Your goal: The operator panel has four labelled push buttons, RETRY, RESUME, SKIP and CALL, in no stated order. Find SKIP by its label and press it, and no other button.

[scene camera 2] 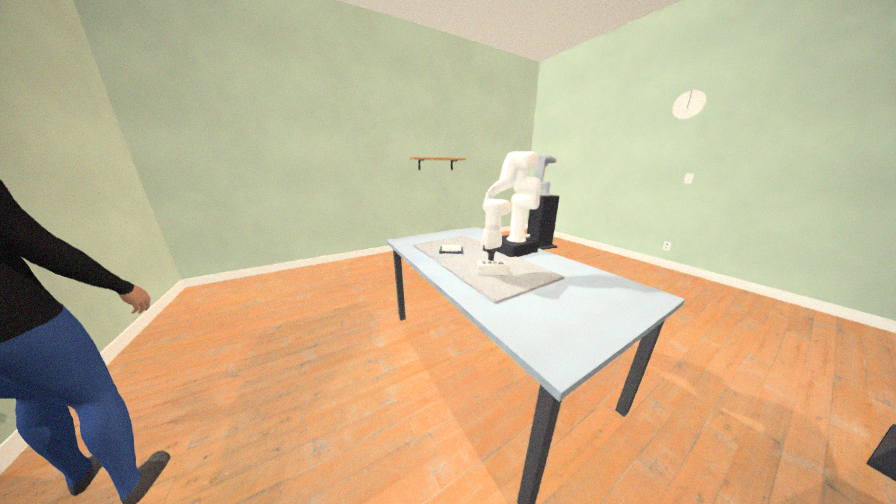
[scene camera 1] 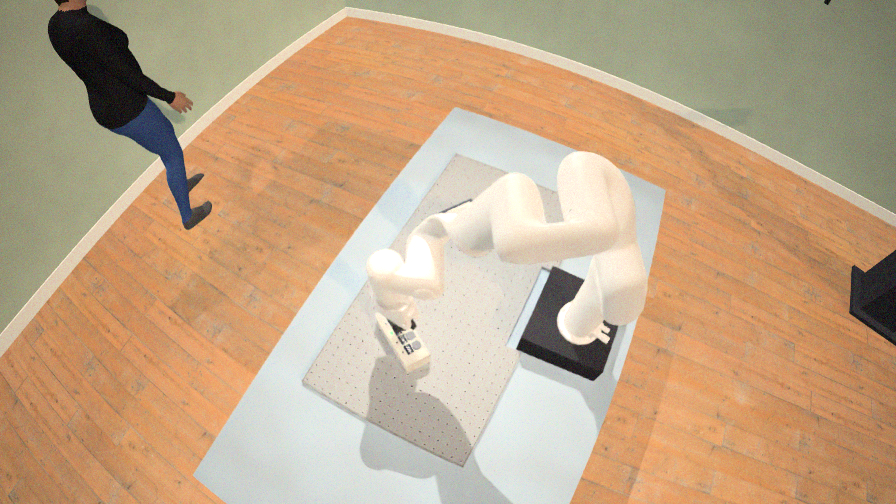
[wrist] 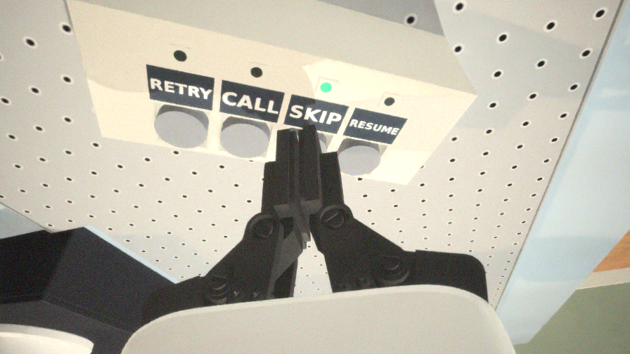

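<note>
The cream operator panel [scene camera 1: 418, 361] [scene camera 2: 493, 270] [wrist: 280, 45] lies on the perforated board. In the wrist view its labels read, left to right, RETRY, CALL, SKIP and RESUME. The grey RETRY button [wrist: 181, 126], CALL button [wrist: 245, 138] and RESUME button [wrist: 359, 157] show below their labels. The SKIP label [wrist: 316, 114] is fully readable. A green lamp [wrist: 326, 87] is lit above it; the other lamps are dark. My gripper [scene camera 1: 408, 324] [scene camera 2: 491, 258] [wrist: 303, 150] is shut and empty. Its fingertips are in front of the SKIP button [wrist: 323, 143] and hide most of it. I cannot tell whether they touch it.
The perforated board [scene camera 1: 463, 300] [scene camera 2: 520, 282] lies on the pale blue table [scene camera 1: 281, 432] [scene camera 2: 582, 325]. A small dark-edged tray [scene camera 2: 451, 249] lies farther along the board. The arm stands on a black block [scene camera 1: 557, 360]. A person [scene camera 1: 103, 75] [scene camera 2: 37, 300] stands on the floor beside the table.
</note>
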